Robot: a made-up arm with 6 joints.
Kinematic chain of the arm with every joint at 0, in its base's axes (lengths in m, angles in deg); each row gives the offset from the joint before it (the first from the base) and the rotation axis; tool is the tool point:
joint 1: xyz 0 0 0.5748 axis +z
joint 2: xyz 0 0 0 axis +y
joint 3: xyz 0 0 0.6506 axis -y
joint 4: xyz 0 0 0 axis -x
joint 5: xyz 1.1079 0 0 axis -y
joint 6: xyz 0 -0.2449 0 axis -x
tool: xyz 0 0 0
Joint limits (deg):
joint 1: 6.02..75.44
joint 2: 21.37..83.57
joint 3: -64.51..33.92
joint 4: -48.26..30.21
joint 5: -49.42..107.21
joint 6: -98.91..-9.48
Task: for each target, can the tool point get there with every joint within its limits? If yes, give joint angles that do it. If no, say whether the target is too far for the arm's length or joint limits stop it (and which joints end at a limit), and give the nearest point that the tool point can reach.
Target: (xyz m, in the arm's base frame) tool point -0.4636 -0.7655 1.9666
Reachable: no: joint limits stop it (at a limit: joint 2, joint 3, joint 4) | nearest point -0.2192 -0.3620 0.2170 | short by 1.812 m
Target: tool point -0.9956 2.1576 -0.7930
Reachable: no: too far | nearest point 0.4657 1.1442 -0.3150 | short by 1.841 m
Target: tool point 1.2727 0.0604 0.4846
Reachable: yes | joints 13.38 32.14 -6.57 15.73 25.33 -66.02
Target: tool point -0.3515 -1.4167 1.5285
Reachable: no: joint limits stop it (at a limit: joint 2, joint 3, joint 4) | nearest point -0.1019 -0.4107 0.2170 | short by 1.672 m
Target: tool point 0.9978 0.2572 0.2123
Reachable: yes | joints 27.73 33.59 -24.26 14.91 -3.71 -56.18
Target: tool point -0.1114 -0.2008 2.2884
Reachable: no: joint limits stop it (at a limit: joint 1, joint 2, joint 3, joint 4) | nearest point 1.3068 -0.0750 1.5417 | short by 1.608 m
